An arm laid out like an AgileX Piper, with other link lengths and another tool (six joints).
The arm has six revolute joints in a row. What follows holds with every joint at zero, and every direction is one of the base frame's. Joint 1 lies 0.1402 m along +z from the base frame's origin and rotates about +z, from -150.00 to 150.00 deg. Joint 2 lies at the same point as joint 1 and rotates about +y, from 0.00 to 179.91 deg. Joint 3 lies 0.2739 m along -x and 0.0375 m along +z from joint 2 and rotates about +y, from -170.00 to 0.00 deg. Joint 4 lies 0.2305 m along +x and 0.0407 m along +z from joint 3 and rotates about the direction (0.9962, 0, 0.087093), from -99.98 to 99.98 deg. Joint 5 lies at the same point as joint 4 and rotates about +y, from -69.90 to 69.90 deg. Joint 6 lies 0.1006 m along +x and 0.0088 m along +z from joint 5 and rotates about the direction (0.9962, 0, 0.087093), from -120.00 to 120.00 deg. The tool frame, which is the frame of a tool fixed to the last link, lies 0.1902 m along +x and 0.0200 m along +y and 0.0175 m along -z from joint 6; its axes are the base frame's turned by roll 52.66, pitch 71.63 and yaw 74.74 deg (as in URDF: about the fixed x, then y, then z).
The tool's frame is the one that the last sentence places.
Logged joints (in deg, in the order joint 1, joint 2, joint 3, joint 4, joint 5, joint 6), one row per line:
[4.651, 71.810, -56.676, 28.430, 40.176, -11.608]
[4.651, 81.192, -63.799, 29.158, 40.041, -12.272]
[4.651, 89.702, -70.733, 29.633, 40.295, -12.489]
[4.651, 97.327, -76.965, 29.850, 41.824, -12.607]
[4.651, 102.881, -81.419, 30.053, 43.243, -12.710]
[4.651, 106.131, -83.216, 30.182, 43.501, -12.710]
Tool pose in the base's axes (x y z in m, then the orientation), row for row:
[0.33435, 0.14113, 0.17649, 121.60, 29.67, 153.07]
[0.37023, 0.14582, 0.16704, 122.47, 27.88, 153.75]
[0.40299, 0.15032, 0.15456, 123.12, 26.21, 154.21]
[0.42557, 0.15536, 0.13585, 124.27, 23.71, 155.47]
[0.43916, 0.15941, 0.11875, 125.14, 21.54, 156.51]
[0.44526, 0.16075, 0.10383, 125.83, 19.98, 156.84]
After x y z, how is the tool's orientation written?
As angles about the fixed x, y, z axes (roll, pitch, yaw), in degrees.
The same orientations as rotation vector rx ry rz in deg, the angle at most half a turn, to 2 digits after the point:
[11.26, 127.51, 61.02]
[12.14, 129.27, 61.53]
[13.07, 130.77, 62.07]
[13.86, 133.38, 62.91]
[14.51, 135.59, 63.70]
[15.46, 137.09, 63.98]

